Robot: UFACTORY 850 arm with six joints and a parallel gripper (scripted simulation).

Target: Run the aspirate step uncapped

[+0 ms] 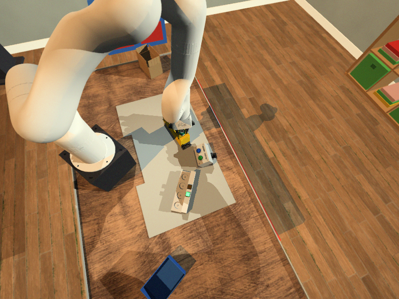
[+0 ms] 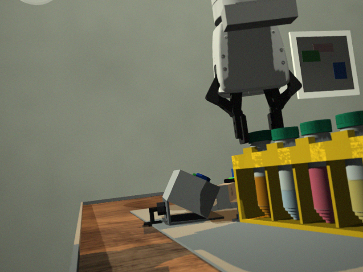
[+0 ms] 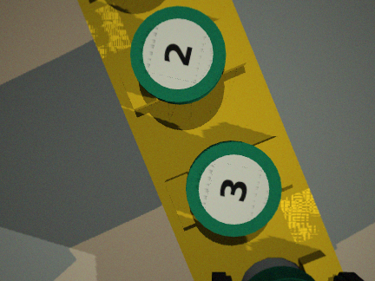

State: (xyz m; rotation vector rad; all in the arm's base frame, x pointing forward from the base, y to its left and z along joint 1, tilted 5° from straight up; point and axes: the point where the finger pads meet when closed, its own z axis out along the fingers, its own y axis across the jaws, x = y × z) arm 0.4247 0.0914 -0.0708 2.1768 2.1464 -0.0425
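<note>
My gripper is now 1 cm above the green cap. The rest, counted from my hand: blue cycle key: 11 cm to the right, 7 cm ahead, 6 cm below; grey key housing: 13 cm to the right, 9 cm ahead, 8 cm below; green key: 15 cm to the right, 7 cm ahead, 6 cm below.
</note>
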